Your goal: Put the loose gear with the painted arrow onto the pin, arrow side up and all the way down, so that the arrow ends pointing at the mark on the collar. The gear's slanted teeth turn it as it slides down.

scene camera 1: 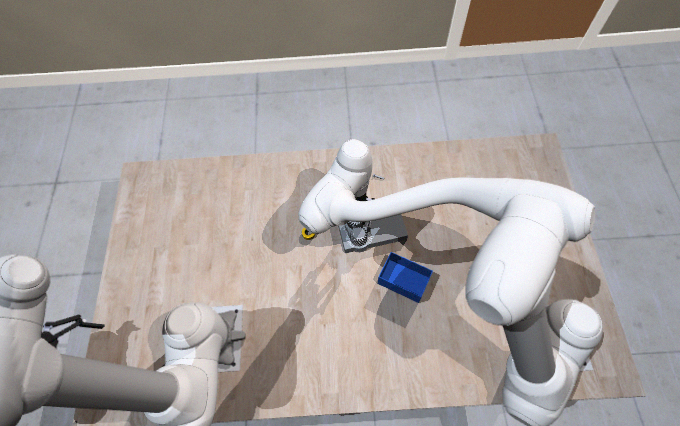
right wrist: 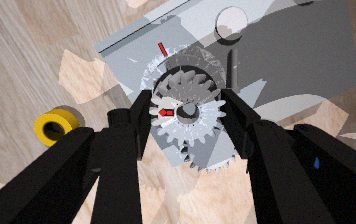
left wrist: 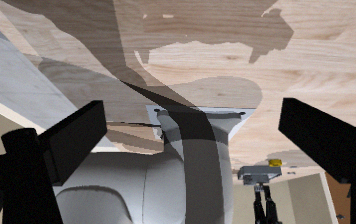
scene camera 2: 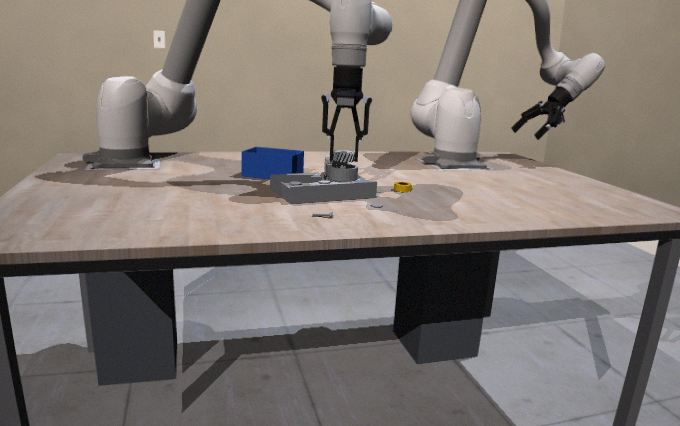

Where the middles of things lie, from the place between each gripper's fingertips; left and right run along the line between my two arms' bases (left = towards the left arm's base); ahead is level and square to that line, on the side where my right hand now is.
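My right gripper [scene camera 2: 343, 160] is 20 mm above the loose gear [right wrist: 181, 87]. There is a blue bin [scene camera 2: 256, 165] too, and measured from my right hand it is 100 mm below, 200 mm behind and 170 mm to the right.
From my left hand [scene camera 2: 524, 133], the loose gear is 46 cm ahead and 83 cm to the right, and 2 cm below. The blue bin is 26 cm ahead of my left hand, 100 cm to the right of it and 10 cm below it.
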